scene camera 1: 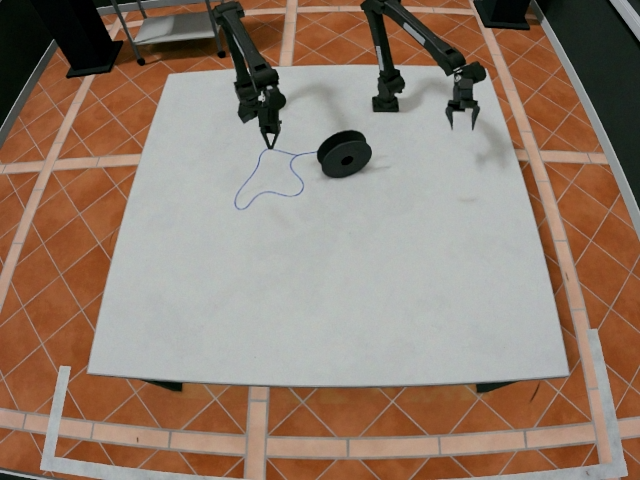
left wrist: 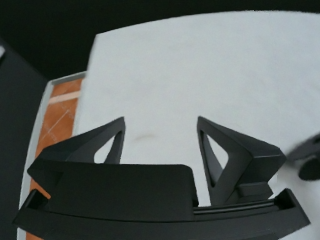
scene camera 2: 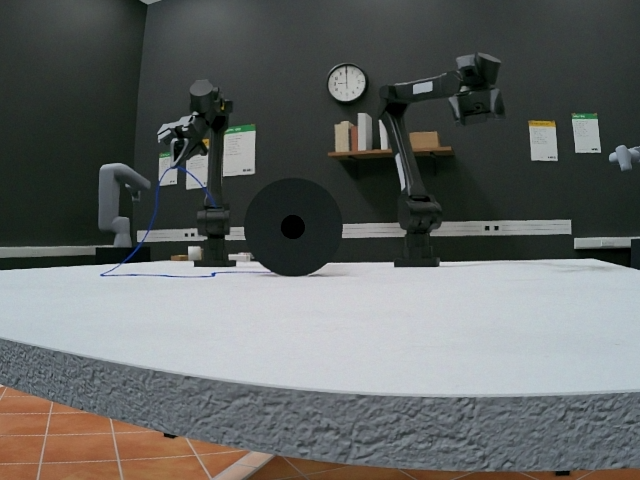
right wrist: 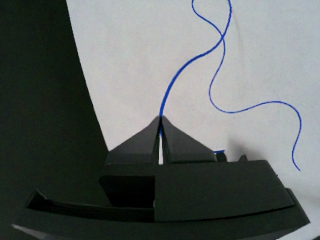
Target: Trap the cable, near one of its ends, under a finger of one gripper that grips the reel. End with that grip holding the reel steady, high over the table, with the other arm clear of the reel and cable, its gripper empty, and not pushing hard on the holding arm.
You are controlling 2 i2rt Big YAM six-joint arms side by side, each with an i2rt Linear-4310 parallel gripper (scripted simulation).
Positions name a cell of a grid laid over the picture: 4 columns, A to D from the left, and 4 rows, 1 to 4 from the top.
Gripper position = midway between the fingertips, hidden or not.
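There's a black reel, which you'd find at (scene camera 2: B2) and also at (scene camera 1: C2). The right gripper is at (scene camera 2: B2), and its own wrist view has it too, at (right wrist: C3). The left gripper (left wrist: C3) is there as well.
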